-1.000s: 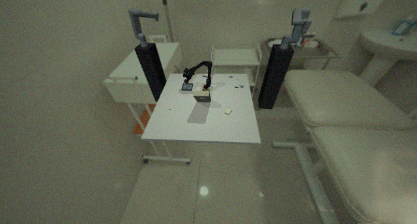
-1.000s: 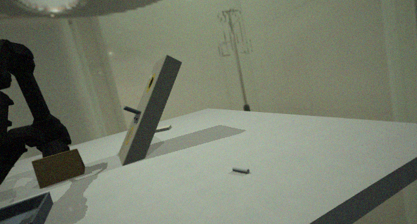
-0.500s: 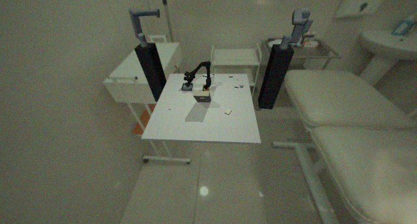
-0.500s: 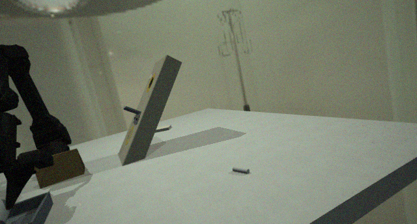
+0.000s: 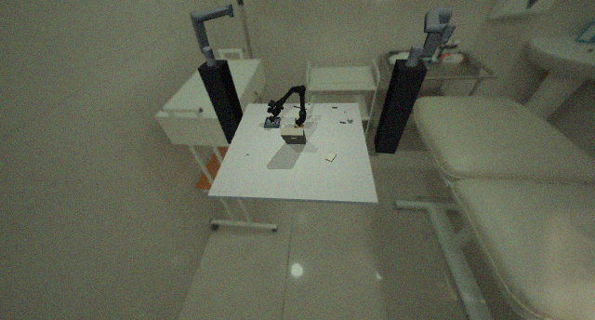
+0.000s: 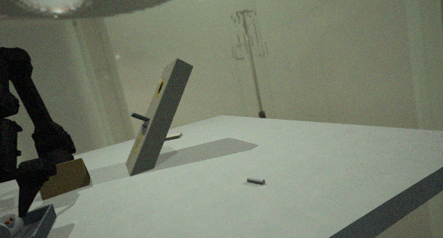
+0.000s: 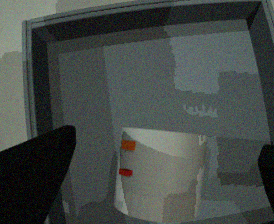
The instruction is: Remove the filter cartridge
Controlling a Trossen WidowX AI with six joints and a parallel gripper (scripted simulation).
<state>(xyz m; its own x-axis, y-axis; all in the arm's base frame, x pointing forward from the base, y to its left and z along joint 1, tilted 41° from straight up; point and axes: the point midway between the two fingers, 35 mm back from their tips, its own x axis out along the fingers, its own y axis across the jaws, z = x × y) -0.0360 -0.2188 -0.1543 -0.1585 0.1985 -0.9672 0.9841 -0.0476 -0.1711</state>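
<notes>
Now: the round grey filter cartridge 20 mm to the left of my gripper tip and 20 mm below it. Also, from my gripper tip: dark tray (10 mm to the right, 40 mm below); then beige piece (430 mm ahead, 640 mm to the left, 40 mm below).
</notes>
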